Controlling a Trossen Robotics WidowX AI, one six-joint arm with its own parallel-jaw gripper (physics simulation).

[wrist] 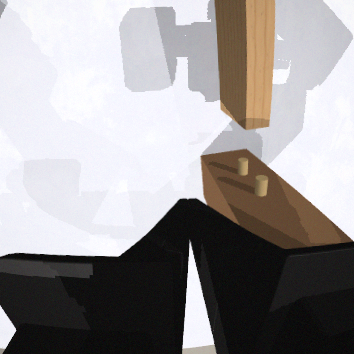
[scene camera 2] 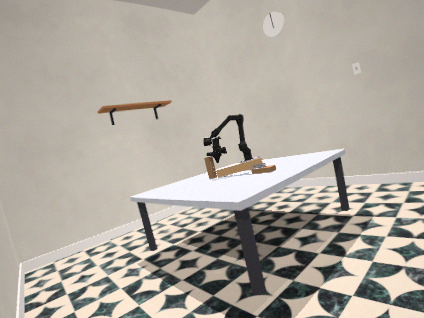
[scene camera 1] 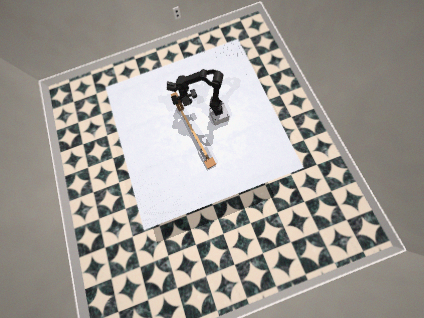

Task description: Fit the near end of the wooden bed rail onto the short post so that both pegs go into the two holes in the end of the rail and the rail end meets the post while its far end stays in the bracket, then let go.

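Places are measured from the arm's base along level axes (x back, y right, z up), in millimetres.
Where they show: gripper, fingertip midpoint: (wrist: 187, 206) (scene camera 2: 217, 163); arm's base, origin of the base link: (scene camera 2: 248, 159) (scene camera 1: 218, 111).
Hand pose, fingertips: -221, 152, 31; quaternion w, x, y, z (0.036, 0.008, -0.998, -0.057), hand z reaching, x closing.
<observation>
Each offset is from my fingertips to the top centre of the thing, as dx, dy, dz. "*": to the spot under its first point. Level surfaces: height alone.
The wooden bed rail (scene camera 1: 192, 131) (scene camera 2: 240, 168) (wrist: 260, 65) runs from the short post to the bracket (scene camera 2: 258, 166). The brown short post {* -79, +15, -26} (scene camera 2: 210, 168) (wrist: 295, 215) stands upright on the table. In the wrist view two pale pegs (wrist: 243, 167) (wrist: 261, 186) stick out of its face toward the rail. A gap shows there between the pegs and the rail's near end; the holes are hidden. The rail's far end is at the bracket, too small to see exactly. My gripper (scene camera 2: 217, 161) (wrist: 187, 206) is shut and empty, close above the post.
A brown block {+13, -464, -75} (scene camera 1: 209, 163) (scene camera 2: 264, 169) sits at the rail's far end, by the bracket. The arm's grey base (scene camera 1: 219, 116) stands on the white table {dz -110} (scene camera 1: 165, 190) (scene camera 2: 200, 192) to one side of the rail. The arm arches above the table.
</observation>
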